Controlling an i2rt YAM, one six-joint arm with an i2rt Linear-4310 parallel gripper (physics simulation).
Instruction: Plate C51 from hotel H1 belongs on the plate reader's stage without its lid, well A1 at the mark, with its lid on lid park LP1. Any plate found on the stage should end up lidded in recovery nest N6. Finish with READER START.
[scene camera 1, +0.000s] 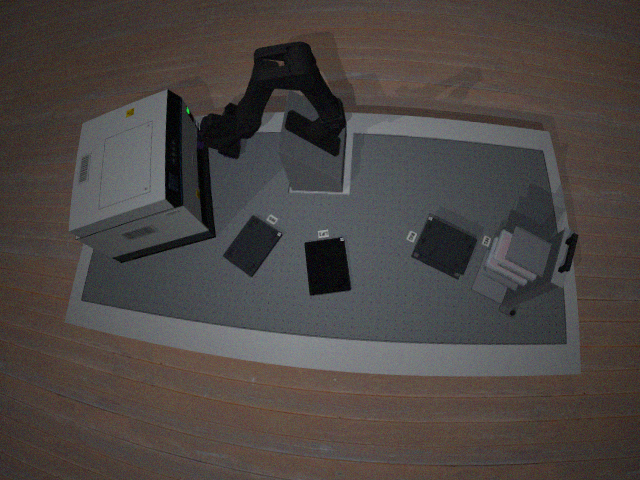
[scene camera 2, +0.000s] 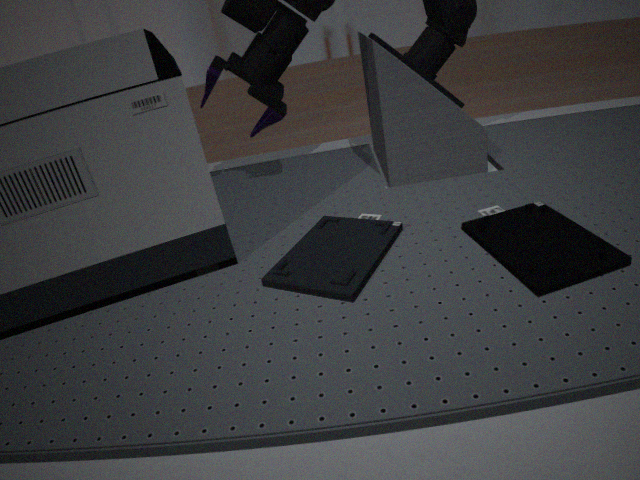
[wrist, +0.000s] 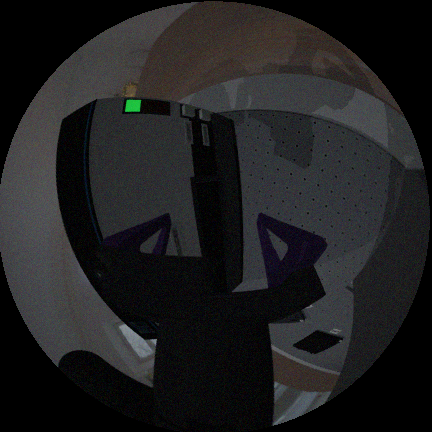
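Seen in the pictures: gripper, fingertip midpoint: (scene camera 1: 210, 150) (scene camera 2: 226, 121) (wrist: 213, 217); arm's base, origin of the base link: (scene camera 1: 313, 134) (scene camera 2: 414, 72).
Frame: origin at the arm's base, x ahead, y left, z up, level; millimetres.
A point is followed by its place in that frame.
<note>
The plate reader (scene camera 1: 126, 165) @[x 210, y -504, z 152 mm] (scene camera 2: 113, 124) @[x 333, y -386, z 63 mm] (wrist: 140, 170) @[x 16, y -406, z 34 mm] stands at the left with a green light lit; its stage does not show. My gripper (scene camera 1: 216, 149) @[x 56, y -333, z -17 mm] (scene camera 2: 226, 121) @[x 56, y -333, z -17 mm] (wrist: 213, 217) @[x 56, y -333, z -17 mm] is open and empty, raised beside the reader's front face, purple fingers apart. The hotel (scene camera 1: 529, 250) @[x 352, y 591, z 102 mm] at the right holds several stacked plates; C51 cannot be read. A black pad (scene camera 1: 327, 266) @[x 366, y 75, z -144 mm] (scene camera 2: 542, 248) @[x 385, y 68, z -144 mm] (wrist: 318, 342) @[x 341, y 65, z -144 mm], apparently lid park LP1, bears no lid. A dark grey nest (scene camera 1: 253, 245) @[x 323, y -162, z -143 mm] (scene camera 2: 336, 255) @[x 338, y -168, z -143 mm] left of it holds no plate; its label is hard to read.
Another dark nest (scene camera 1: 444, 245) @[x 288, y 413, z -94 mm] lies between the black pad and the hotel. The arm's grey wedge base (scene camera 1: 317, 167) @[x 105, y 25, z -22 mm] (scene camera 2: 429, 124) @[x 112, y -2, z -64 mm] stands at the back middle, right of the gripper. A black handle (scene camera 1: 568, 253) @[x 384, y 646, z 192 mm] stands at the hotel's right side. Two small buttons (wrist: 196, 113) @[x -66, y -426, z -46 mm] show on the reader's front.
</note>
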